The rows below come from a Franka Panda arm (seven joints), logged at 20 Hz.
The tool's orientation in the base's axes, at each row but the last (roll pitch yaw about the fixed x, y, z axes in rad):
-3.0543, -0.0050, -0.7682
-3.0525, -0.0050, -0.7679
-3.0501, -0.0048, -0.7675
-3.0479, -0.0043, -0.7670
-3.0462, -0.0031, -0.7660
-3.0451, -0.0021, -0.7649
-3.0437, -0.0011, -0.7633
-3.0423, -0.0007, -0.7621
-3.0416, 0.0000, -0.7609
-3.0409, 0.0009, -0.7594
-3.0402, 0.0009, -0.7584
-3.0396, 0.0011, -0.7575
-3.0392, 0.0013, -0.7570
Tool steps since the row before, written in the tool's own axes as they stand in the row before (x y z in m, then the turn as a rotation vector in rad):
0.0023, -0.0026, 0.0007, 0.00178, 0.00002, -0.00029
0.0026, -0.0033, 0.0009, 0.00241, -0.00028, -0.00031
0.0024, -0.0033, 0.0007, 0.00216, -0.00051, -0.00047
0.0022, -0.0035, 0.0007, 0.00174, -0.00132, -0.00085
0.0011, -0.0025, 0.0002, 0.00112, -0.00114, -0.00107
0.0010, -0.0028, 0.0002, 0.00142, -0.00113, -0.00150
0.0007, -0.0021, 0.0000, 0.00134, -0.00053, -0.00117
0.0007, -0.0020, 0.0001, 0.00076, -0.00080, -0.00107
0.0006, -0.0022, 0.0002, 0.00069, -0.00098, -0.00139
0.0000, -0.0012, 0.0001, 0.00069, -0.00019, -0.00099
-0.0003, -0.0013, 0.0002, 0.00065, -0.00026, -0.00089
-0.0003, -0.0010, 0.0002, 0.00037, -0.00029, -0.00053
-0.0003, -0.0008, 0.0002, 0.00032, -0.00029, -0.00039
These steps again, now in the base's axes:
0.0035, 0.0003, -0.0005, 0.00125, -0.00127, 0.00030
0.0042, 0.0006, -0.0006, 0.00191, -0.00149, 0.00035
0.0041, 0.0007, -0.0004, 0.00188, -0.00116, 0.00052
0.0040, 0.0010, -0.0004, 0.00211, -0.00032, 0.00098
0.0025, 0.0010, 0.0000, 0.00152, -0.00003, 0.00118
0.0027, 0.0013, 0.0001, 0.00170, -0.00027, 0.00160
0.0020, 0.0010, 0.0002, 0.00125, -0.00063, 0.00122
0.0019, 0.0010, 0.0001, 0.00103, -0.00003, 0.00114
0.0020, 0.0012, 0.0000, 0.00108, 0.00013, 0.00148
0.0008, 0.0009, 0.0000, 0.00056, -0.00041, 0.00100
0.0007, 0.0012, -0.0001, 0.00059, -0.00033, 0.00091
0.0005, 0.0009, -0.0001, 0.00043, -0.00008, 0.00056
0.0003, 0.0008, -0.0001, 0.00040, -0.00004, 0.00042

